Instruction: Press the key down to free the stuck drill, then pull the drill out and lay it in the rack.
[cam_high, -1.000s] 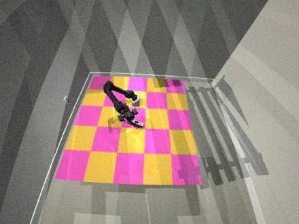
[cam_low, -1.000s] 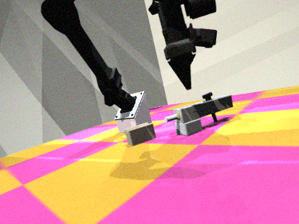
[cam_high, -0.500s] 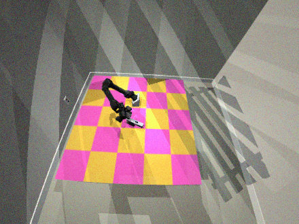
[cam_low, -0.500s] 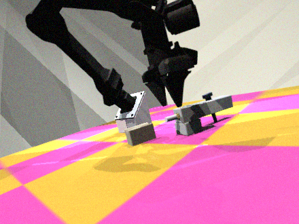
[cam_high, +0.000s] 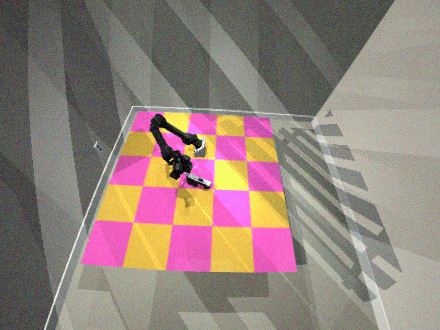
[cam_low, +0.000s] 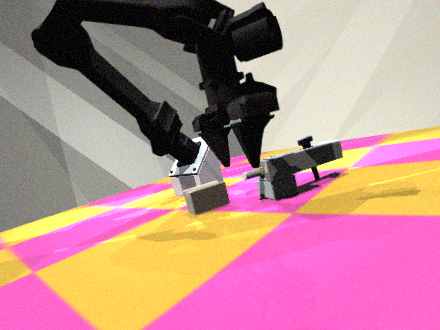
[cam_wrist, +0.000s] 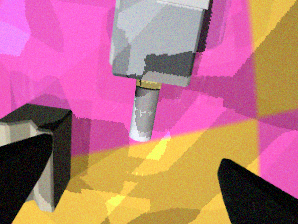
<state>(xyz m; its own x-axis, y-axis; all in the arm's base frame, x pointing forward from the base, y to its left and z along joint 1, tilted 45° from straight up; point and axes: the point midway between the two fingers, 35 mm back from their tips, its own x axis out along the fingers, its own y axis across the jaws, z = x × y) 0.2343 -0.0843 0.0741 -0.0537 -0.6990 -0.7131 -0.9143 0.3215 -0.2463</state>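
My gripper tip is 3 cm short of the drill, 6 cm to the right of it and 2 cm above it. From my gripper tip the other things lie so: dark key 6 cm ahead, 14 cm to the left, 1 cm below; housing block 5 cm ahead, 11 cm to the left, 3 cm below; grey-brown block 9 cm behind, 1 cm to the right, 5 cm below.
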